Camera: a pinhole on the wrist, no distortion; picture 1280 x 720 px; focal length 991.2 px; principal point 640.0 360.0 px. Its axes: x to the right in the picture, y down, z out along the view. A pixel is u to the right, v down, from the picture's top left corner.
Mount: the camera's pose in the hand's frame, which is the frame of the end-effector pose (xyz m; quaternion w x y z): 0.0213 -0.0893 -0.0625 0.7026 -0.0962 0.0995 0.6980
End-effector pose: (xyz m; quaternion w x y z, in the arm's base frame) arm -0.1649 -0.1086 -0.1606 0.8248 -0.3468 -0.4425 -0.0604
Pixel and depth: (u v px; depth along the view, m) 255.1 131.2 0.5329
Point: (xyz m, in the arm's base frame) -0.4836 0.1307 0.2126
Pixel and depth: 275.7 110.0 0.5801
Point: -0.4991 0.1701 0.2445
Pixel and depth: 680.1 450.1 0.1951
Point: -0.2582 -0.0518 -0.0971
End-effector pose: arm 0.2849 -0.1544 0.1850 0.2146 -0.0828 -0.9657 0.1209
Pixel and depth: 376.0 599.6 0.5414
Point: 0.1560 -0.3510 -0.2739
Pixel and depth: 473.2 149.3 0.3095
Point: 0.0916 -0.2376 0.0158
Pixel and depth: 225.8 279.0 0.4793
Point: 0.0163 -0.3753 -0.1482
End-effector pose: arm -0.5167 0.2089 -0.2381 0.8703 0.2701 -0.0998 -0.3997
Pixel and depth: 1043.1 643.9 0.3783
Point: -0.5687 0.2578 0.0716
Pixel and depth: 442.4 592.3 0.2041
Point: -0.6365 0.1329 -0.1556
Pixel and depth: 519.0 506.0 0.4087
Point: -0.6912 0.0889 0.0371
